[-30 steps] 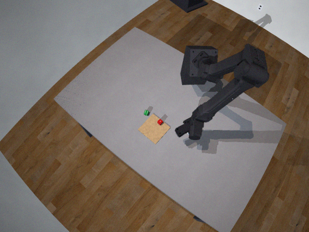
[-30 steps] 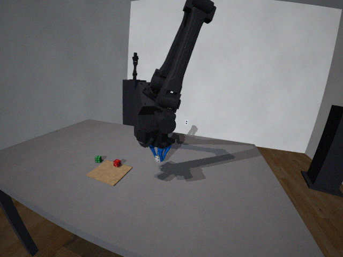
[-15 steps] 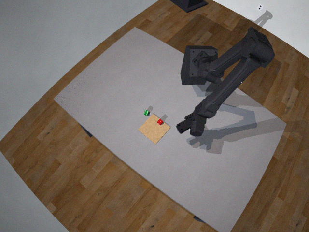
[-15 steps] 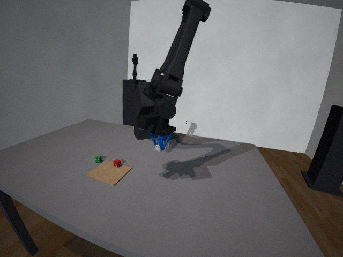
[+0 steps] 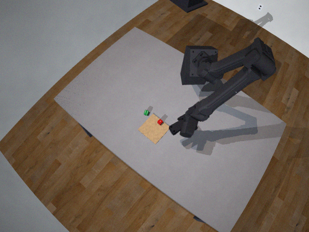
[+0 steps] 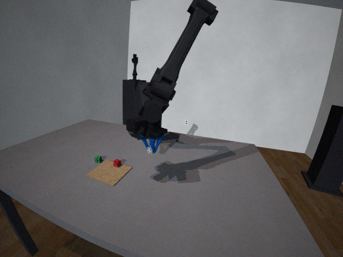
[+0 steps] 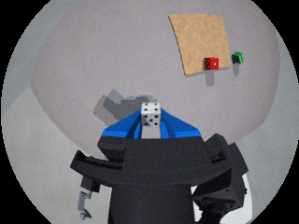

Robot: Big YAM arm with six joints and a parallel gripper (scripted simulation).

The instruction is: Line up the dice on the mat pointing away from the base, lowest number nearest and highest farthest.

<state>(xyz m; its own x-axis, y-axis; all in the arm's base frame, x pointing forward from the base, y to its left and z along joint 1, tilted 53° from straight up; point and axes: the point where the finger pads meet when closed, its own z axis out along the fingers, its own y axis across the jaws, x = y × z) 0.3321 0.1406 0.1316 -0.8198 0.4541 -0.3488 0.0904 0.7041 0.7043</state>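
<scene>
Right now the tan mat is 14 cm to the right of my hand, 11 cm ahead of it and 10 cm below it. The rest, counted from my hand: red die: 14 cm to the right, 9 cm below, 6 cm ahead; then green die: 24 cm to the right, 9 cm below, 9 cm ahead; then white die: right at my hand.
</scene>
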